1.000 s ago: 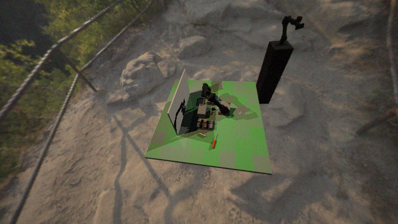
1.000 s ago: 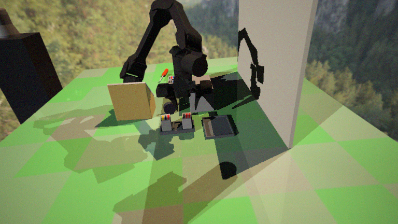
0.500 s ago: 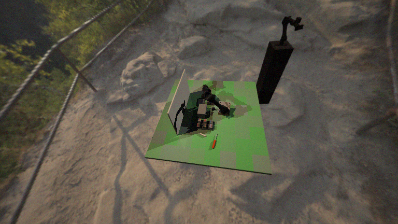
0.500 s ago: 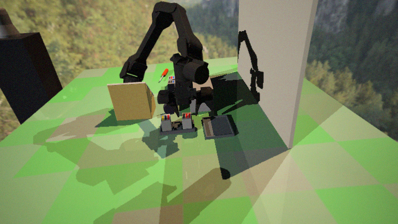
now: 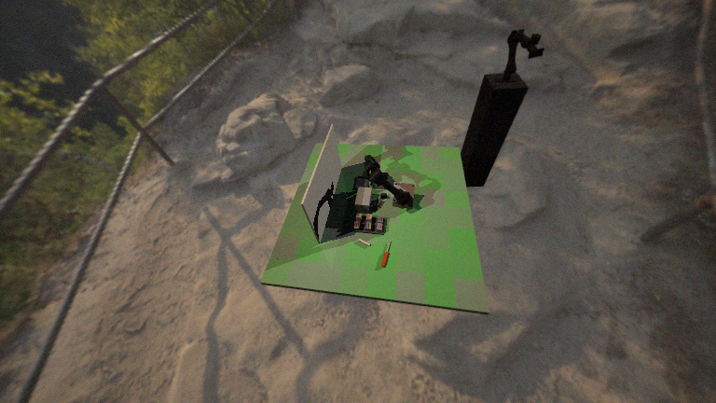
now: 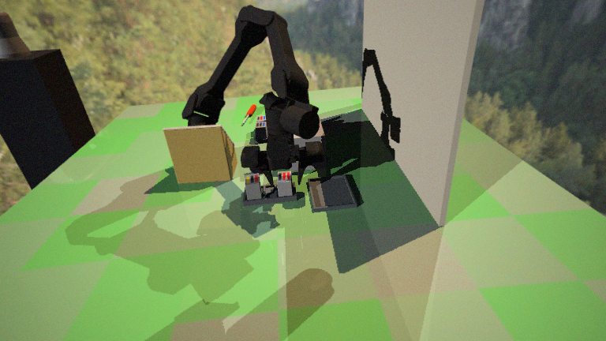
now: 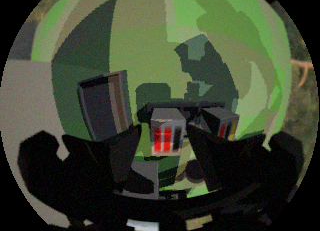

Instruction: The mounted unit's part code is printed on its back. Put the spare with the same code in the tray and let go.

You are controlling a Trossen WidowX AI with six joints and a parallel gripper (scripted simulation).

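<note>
Right now my gripper tip is 40 mm past the rack, 20 mm above it and 10 mm to the right of it. Also, from my gripper tip: dark round object 130 mm to the left, 60 mm behind; dark grey tray 100 mm ahead, 20 mm to the right, 20 mm below; grey-white box 190 mm to the left, 80 mm ahead, 20 mm above.
</note>
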